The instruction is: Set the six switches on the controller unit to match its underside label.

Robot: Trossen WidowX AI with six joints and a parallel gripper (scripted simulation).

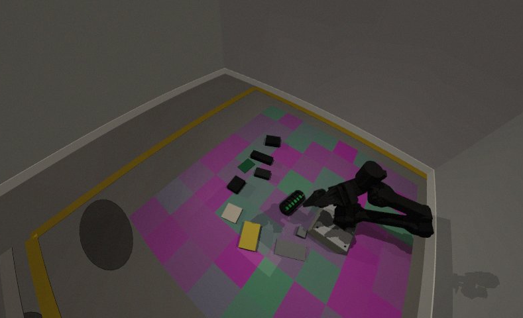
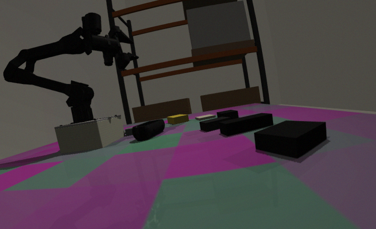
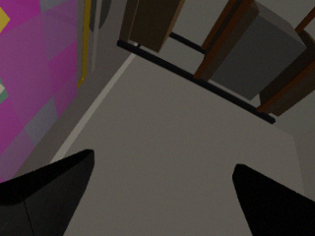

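The small grey piece is 35 cm below my gripper tip, 7 cm behind it and 4 cm to the right of it. Also, from my gripper tip: yellow block 35 cm below, 13 cm to the left, 11 cm ahead; grey plate 36 cm below, 7 cm behind, 5 cm to the left; cream plate 36 cm below, 26 cm ahead, 10 cm to the left.
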